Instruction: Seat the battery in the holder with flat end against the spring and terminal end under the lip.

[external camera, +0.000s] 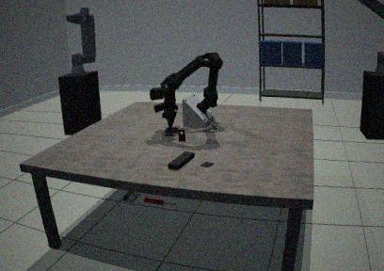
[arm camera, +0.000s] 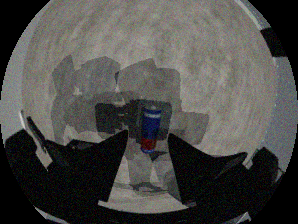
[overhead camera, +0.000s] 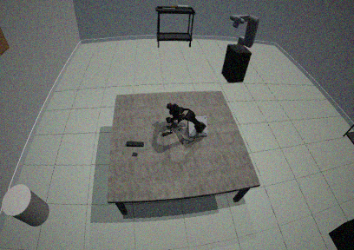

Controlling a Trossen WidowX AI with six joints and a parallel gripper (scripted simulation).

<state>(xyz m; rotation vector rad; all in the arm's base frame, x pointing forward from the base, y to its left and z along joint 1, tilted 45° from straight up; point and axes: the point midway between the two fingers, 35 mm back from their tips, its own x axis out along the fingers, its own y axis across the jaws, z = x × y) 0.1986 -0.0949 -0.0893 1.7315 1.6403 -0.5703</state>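
Right now my gripper tip is 2 cm above the battery. Round my gripper tip: dark square piece: 44 cm ahead, 27 cm to the left, 3 cm below.
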